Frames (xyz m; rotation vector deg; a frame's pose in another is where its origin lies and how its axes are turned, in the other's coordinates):
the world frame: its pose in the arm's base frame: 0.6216 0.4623 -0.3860 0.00 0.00 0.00
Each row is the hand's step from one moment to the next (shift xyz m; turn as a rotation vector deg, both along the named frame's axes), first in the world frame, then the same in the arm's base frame.
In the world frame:
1: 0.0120 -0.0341 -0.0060 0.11 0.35 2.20
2: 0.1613 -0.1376 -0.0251 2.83 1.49 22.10
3: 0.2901 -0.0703 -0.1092 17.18 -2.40 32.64
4: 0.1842 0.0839 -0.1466 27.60 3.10 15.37
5: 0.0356 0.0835 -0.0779 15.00 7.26 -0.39
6: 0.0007 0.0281 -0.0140 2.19 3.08 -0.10
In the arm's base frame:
1: 0.0120 -0.0341 -0.0060 0.11 0.35 2.20
2: 0.1613 -0.1376 -0.0251 2.83 1.49 22.10
3: 0.2901 -0.0703 -0.1092 17.18 -2.40 32.64
4: 0.1842 0.0839 -0.1466 27.60 3.10 15.37
5: 0.0356 0.0835 -0.0779 15.00 7.26 -0.39
6: 0.0007 0.0281 -0.0140 2.19 3.08 -0.10

